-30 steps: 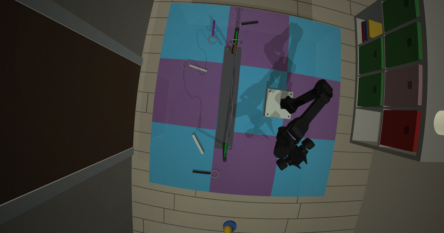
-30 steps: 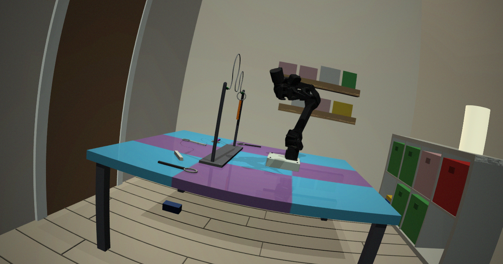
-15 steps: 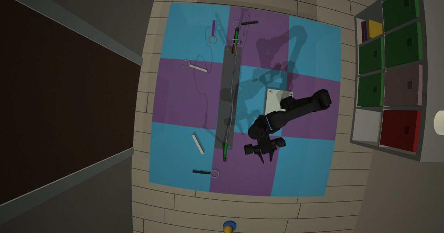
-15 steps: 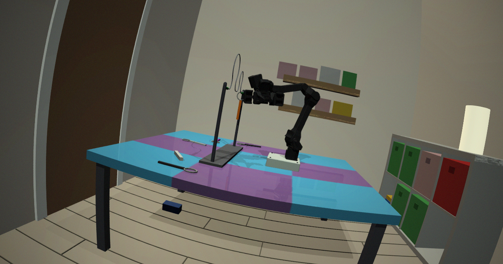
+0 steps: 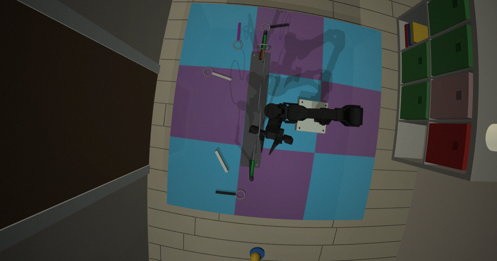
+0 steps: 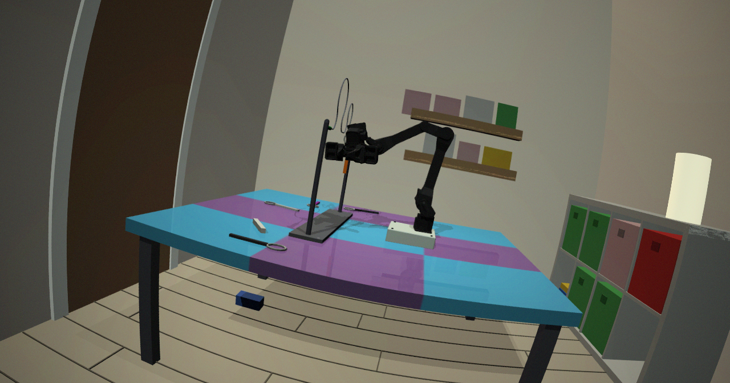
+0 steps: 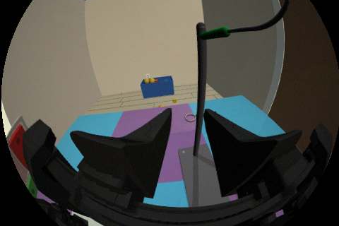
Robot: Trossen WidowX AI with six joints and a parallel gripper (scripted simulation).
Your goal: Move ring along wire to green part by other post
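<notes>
The orange-handled ring is 20 mm ahead of my gripper tip, 450 mm to the right of it and 20 mm above it. Also, from my gripper tip: white bar 220 mm ahead, 100 mm to the left, 270 mm below.
</notes>
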